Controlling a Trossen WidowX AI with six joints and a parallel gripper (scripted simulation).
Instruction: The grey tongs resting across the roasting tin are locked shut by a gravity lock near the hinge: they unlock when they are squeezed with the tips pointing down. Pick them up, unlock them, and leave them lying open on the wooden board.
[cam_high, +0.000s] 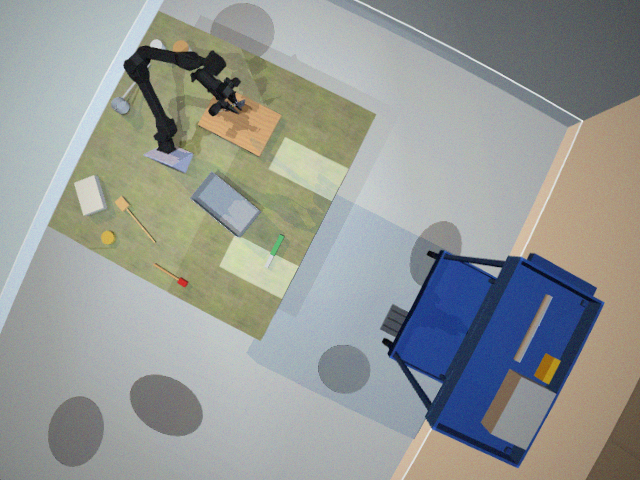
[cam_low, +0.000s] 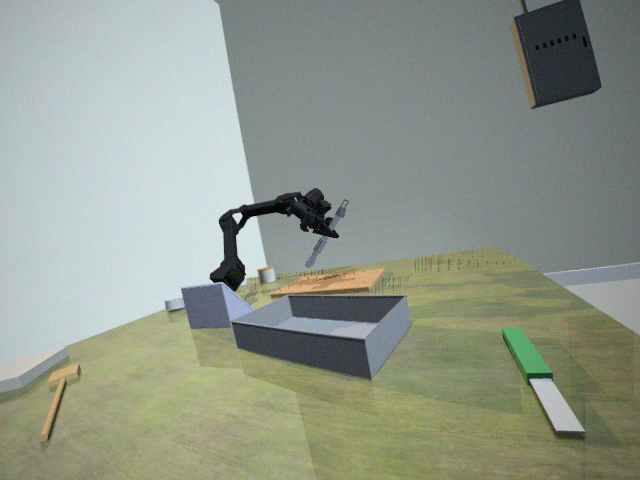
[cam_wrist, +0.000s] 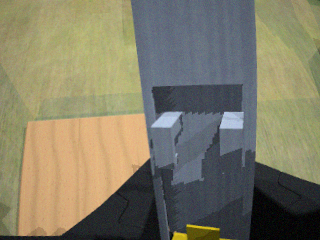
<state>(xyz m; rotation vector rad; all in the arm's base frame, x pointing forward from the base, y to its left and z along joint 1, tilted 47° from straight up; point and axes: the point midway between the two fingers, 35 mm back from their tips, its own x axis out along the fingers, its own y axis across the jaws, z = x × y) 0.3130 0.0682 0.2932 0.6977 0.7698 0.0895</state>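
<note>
My gripper tip is 30 mm below the yellow lock piece, 20 mm past it and 10 mm to the right of it. Also, from my gripper tip: roasting tin 410 mm to the right, 140 mm below, 30 mm ahead; green-handled knife 550 mm to the right, 330 mm ahead, 160 mm below; wooden board 160 mm below, 70 mm behind, 20 mm to the left.
</note>
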